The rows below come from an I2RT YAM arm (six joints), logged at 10 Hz.
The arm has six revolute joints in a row. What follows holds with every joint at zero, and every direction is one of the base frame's.
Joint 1 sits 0.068 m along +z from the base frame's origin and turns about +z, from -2.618 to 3.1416 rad.
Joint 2 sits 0.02 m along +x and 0.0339 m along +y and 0.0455 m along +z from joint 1 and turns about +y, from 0 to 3.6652 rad.
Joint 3 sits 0.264 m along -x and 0.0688 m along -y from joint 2 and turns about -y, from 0 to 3.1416 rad.
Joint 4 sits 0.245 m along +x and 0.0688 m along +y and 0.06 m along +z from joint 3 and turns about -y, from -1.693 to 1.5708 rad.
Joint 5 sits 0.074 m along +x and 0.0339 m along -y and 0.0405 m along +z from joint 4 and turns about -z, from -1.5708 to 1.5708 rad.
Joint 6 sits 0.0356 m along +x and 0.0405 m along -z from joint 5 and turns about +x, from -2.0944 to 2.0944 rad.
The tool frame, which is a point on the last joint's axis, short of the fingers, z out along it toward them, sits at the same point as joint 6; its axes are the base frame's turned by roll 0, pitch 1.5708 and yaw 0 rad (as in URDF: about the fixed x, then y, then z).
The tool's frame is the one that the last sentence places.
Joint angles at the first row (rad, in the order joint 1, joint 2, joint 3, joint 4, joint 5, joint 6):
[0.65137, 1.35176, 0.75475, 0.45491, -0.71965, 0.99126]
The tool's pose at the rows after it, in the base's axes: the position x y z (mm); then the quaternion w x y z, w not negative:
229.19 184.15 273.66 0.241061 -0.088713 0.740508 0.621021
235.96 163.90 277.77 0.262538 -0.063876 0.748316 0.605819
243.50 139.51 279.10 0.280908 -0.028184 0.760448 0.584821
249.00 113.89 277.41 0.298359 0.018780 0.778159 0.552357
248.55 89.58 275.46 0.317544 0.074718 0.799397 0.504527
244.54 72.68 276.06 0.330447 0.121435 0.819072 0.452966
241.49 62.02 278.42 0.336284 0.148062 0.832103 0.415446
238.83 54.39 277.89 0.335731 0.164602 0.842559 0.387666
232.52 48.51 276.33 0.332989 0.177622 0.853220 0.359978
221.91 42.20 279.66 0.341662 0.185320 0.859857 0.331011
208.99 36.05 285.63 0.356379 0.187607 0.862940 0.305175
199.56 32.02 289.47 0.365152 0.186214 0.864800 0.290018
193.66 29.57 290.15 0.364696 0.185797 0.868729 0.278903
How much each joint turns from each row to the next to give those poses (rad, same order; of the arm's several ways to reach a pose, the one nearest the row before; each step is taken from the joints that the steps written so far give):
[-0.05416, -0.03241, -0.00038, -0.03966, 0.00268, -0.00877]
[-0.07134, -0.03625, 0.00002, -0.05687, 0.00305, -0.01793]
[-0.08853, -0.03242, -0.00002, -0.07246, 0.00225, -0.01717]
[-0.09078, -0.03054, 0.00075, -0.09805, 0.02596, -0.02594]
[-0.07856, -0.04231, 0.00157, -0.12894, 0.06983, -0.03470]
[-0.04963, -0.03779, 0.01486, -0.13505, 0.08656, -0.03512]
[-0.03200, -0.02058, 0.02135, -0.09953, 0.05688, -0.03011]
[-0.02405, -0.01109, 0.01068, -0.07022, 0.03508, -0.02595]
[-0.01488, -0.02286, 0.00001, -0.07056, 0.03853, -0.02480]
[-0.01376, -0.04693, -0.00002, -0.07095, 0.04766, -0.03091]
[-0.01372, -0.05951, 0.00040, -0.06524, 0.04350, -0.03395]
[-0.01069, -0.04196, -0.00002, -0.04423, 0.02097, -0.02595]
[-0.00722, -0.02213, 0.00002, -0.03703, 0.01109, -0.01829]

